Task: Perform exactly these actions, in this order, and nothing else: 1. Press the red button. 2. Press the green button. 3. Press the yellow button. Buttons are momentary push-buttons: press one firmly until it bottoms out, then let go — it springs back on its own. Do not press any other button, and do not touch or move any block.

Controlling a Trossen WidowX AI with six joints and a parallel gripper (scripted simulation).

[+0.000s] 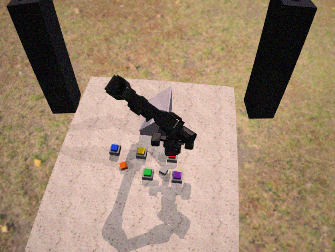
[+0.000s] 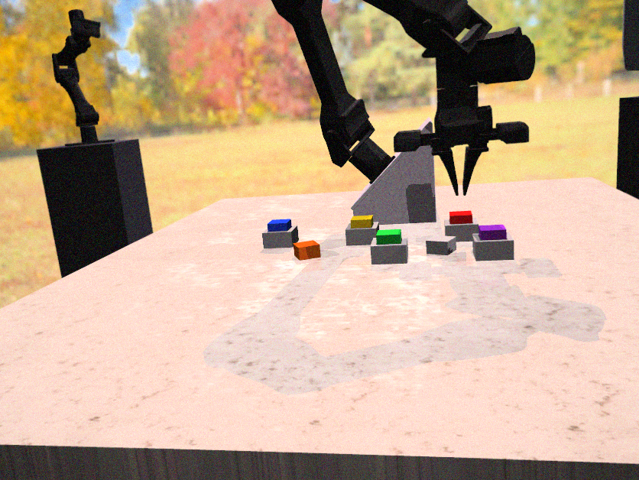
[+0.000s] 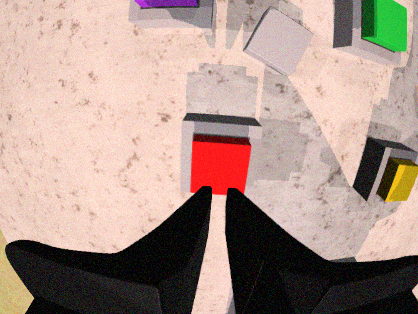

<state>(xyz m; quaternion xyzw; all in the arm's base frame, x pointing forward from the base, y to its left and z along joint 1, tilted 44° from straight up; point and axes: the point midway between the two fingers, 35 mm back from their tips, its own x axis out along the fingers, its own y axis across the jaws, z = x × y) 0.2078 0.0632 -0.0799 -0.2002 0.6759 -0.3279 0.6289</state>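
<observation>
Right now the red button is 3 cm below my gripper tip. Round my gripper tip: purple button: 11 cm ahead, 2 cm to the left, 3 cm below; then grey block: 7 cm ahead, 4 cm to the right, 6 cm below; then green button: 9 cm ahead, 12 cm to the right, 3 cm below.
</observation>
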